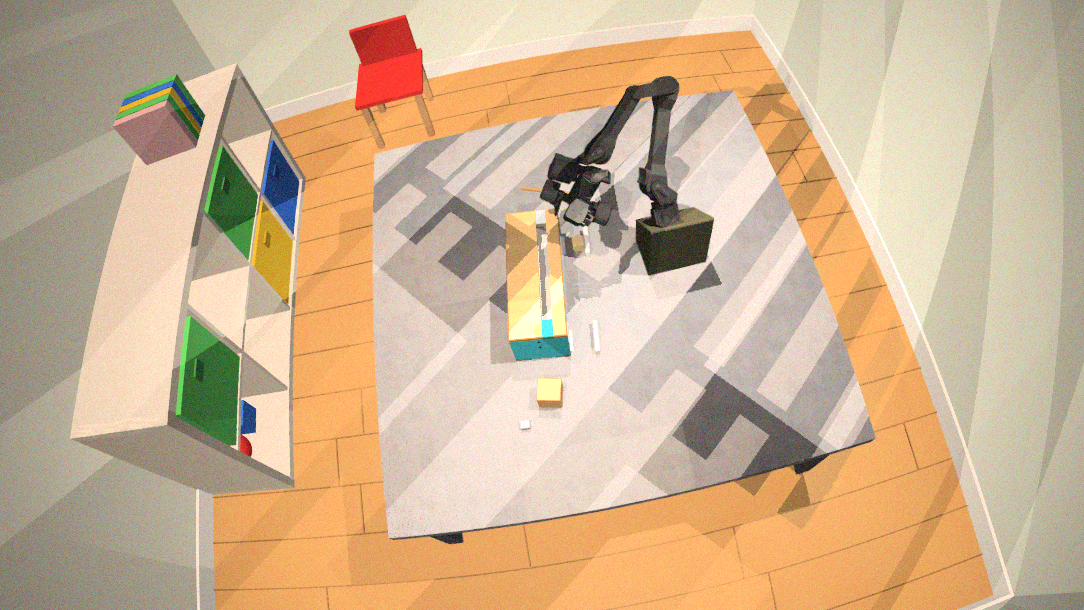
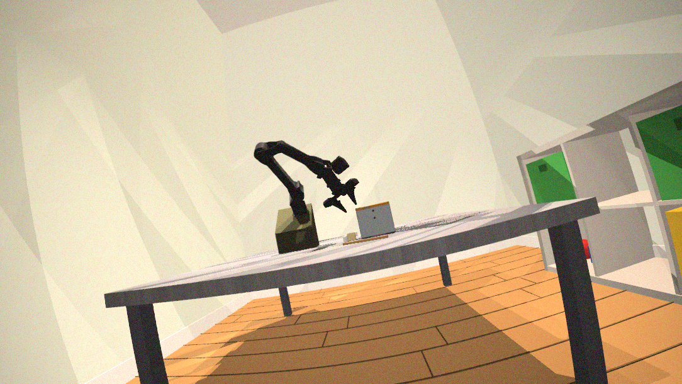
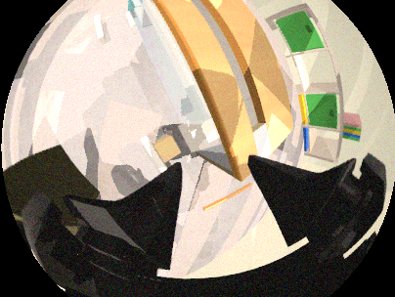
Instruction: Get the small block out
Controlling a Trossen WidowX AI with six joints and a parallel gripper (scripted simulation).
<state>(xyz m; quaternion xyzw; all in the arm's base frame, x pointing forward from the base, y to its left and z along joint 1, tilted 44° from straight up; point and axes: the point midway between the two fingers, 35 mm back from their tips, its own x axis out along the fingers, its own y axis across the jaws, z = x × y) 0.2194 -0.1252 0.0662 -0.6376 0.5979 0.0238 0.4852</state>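
Right now the tan block is 20 mm behind my gripper tip, 10 mm to the left of it and 120 mm below it. The rest, counted from my gripper tip: thin orange stick: 220 mm to the right, 130 mm below; long tan box: 90 mm ahead, 130 mm to the left, 70 mm below; brown cube: 190 mm ahead, 410 mm to the left, 110 mm below.
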